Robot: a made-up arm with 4 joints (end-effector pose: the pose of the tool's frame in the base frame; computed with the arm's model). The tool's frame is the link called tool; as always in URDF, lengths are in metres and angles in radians.
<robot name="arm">
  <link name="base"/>
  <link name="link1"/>
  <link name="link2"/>
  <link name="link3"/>
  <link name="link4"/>
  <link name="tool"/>
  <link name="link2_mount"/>
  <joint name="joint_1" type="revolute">
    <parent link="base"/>
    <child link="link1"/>
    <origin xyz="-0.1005 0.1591 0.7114" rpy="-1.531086 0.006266 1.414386"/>
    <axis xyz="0 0 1"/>
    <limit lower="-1.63" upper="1.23" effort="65" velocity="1.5"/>
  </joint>
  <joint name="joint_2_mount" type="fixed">
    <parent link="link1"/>
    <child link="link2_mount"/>
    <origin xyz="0.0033 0.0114 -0.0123" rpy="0 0 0"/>
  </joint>
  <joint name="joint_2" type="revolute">
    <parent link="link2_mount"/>
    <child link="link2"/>
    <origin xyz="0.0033 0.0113 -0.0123" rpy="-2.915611 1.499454 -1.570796"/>
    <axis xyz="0 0 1"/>
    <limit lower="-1.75" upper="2.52" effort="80" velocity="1.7"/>
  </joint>
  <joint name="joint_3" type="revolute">
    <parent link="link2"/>
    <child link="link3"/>
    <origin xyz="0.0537 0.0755 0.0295" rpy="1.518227 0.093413 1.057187"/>
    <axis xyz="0 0 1"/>
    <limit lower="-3.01" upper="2.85" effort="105" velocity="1.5"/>
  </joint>
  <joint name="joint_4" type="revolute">
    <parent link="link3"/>
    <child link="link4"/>
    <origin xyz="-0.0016 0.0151 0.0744" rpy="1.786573 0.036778 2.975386"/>
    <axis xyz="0 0 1"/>
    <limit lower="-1.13" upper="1.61" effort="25" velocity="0.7"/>
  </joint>
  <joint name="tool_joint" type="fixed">
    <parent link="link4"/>
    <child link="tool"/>
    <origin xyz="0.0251 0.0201 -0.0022" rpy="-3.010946 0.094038 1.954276"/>
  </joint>
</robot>
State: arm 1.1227 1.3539 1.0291 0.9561
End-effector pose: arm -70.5 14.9 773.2 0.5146 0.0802 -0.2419 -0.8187
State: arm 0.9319 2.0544 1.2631 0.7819
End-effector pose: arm -158.3 34.7 739.5 0.3192 0.3456 -0.3650 -0.8034
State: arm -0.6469 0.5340 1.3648 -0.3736
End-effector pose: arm 11.0 120.4 641.9 0.4982 0.8661 -0.0412 -0.0026
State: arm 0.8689 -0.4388 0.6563 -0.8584
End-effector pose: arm 11.8 140.2 648.7 0.7742 0.0167 0.3705 0.5129
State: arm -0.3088 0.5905 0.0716 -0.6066
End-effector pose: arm 0.4 124.2 614.2 0.9649 0.2577 0.0464 0.0199
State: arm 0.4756 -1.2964 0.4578 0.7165
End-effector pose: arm -13.6 255.9 605.6 0.9340 -0.1547 0.1375 0.2913
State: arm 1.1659 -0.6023 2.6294 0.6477
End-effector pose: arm 52.2 153.6 634.2 0.5209 0.2517 0.7260 -0.3719
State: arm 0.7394 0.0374 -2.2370 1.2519
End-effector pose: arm 64.0 90.5 694.6 0.0755 -0.5996 -0.7950 0.0527
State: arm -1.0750 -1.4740 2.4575 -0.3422
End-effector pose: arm -12.7 197.8 829.1 0.0429 -0.5340 -0.3647 -0.7616
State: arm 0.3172 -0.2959 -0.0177 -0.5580
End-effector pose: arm 29.0 154.6 631.9 0.8985 -0.1381 0.0955 0.4057
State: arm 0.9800 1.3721 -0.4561 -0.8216
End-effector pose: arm -96.0 19.5 718.2 0.7930 -0.4737 0.1859 -0.3349
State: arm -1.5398 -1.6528 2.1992 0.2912
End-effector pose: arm -64.7 156.2 853.8 0.2593 0.4147 0.1934 0.8505
